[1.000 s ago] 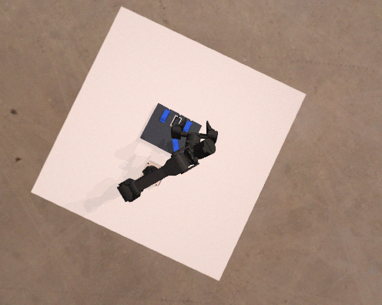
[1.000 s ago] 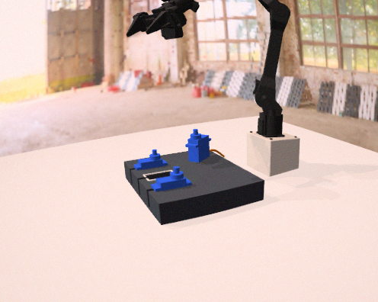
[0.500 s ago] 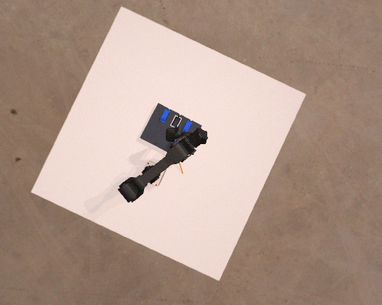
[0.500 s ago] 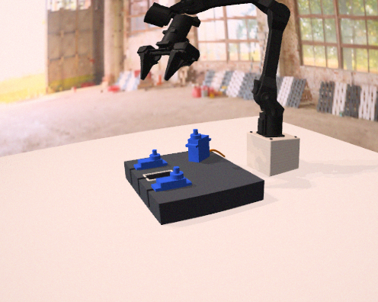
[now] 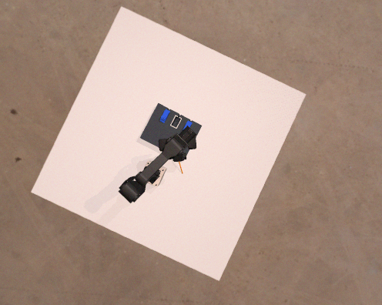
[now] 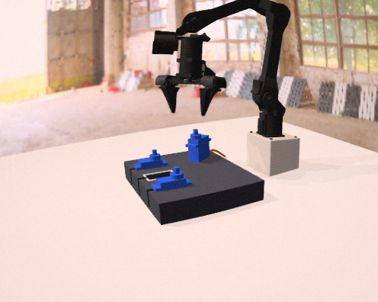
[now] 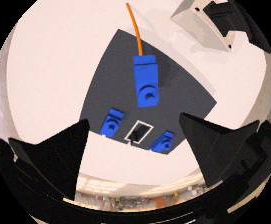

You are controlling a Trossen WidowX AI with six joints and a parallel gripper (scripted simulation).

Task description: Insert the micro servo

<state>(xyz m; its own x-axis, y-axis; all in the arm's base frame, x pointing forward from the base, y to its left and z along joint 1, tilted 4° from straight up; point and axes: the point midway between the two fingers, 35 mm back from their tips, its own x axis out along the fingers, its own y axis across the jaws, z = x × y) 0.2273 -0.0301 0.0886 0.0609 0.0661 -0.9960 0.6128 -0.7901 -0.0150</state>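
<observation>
The dark deck lies 14 cm below my gripper tip, 8 cm to the left of it and 1 cm behind it.
</observation>
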